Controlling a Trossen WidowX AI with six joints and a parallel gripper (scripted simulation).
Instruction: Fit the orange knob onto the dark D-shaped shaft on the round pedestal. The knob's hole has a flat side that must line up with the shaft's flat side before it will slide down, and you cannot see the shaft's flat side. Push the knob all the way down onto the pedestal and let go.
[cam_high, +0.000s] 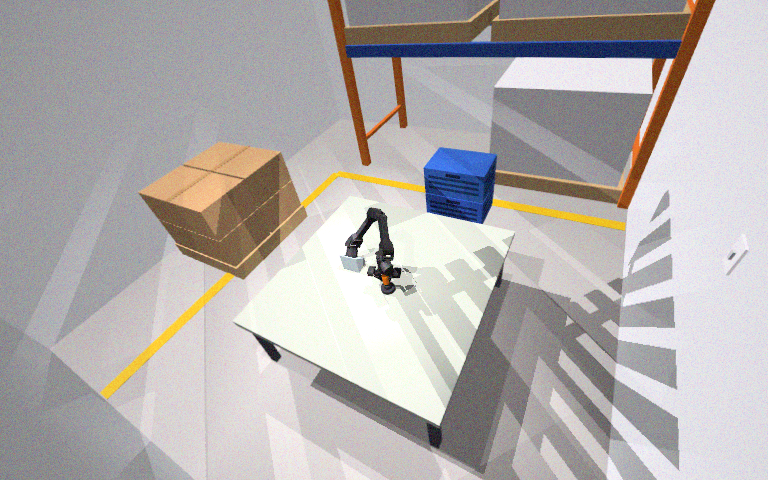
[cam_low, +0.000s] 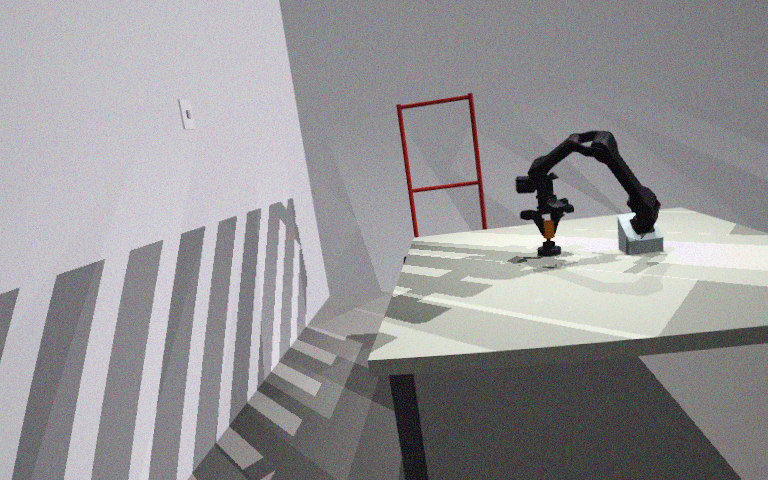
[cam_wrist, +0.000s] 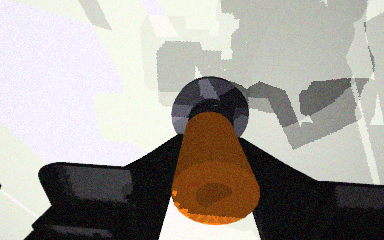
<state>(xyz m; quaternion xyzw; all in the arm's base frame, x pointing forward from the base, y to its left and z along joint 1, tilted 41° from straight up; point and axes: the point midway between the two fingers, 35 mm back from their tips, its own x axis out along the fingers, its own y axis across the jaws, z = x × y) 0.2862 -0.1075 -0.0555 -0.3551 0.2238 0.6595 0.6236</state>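
My gripper tip is 2 cm below the orange knob. From my gripper tip the other things lie so: round pedestal 4 cm below.
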